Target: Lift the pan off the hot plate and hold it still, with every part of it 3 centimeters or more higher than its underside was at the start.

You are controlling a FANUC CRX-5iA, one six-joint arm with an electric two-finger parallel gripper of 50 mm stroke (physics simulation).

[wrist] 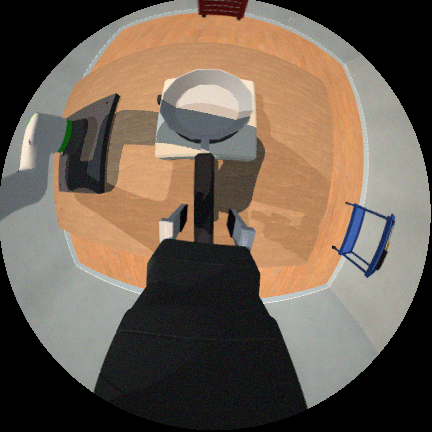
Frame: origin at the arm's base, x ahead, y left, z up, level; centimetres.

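Seen in the pictures: gripper, between the fingertips: [207,214]; arm's base, origin of its link: [74,136].
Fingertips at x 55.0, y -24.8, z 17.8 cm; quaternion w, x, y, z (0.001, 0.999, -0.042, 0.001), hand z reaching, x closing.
Note:
Offsets run from my fingertips to a thing's top centre. "*": to the spot under its first point. Level surfaces: height alone.
The grey pan [207,105] sits on the white hot plate @[* dx +8.5, dy +12.3, dz -14.2 cm] [247,145] in the upper middle of the wrist view. Its black handle @[dx -0.8, dy +0.2, dz -4.8 cm] [203,195] points toward the gripper and runs down between the fingers, its far end hidden by the gripper body. My gripper [207,214] is open, with one finger on each side of the handle and a gap on both sides. Whether the fingertips are level with the handle in height cannot be told from this view.
The robot's dark base plate [111,145] and its white arm [37,145] stand at the left. A blue cart [352,230] is on the floor at the right. A dark red object [222,7] stands at the top edge. The wooden table @[dz -20.4 cm] [295,200] carries the hot plate.

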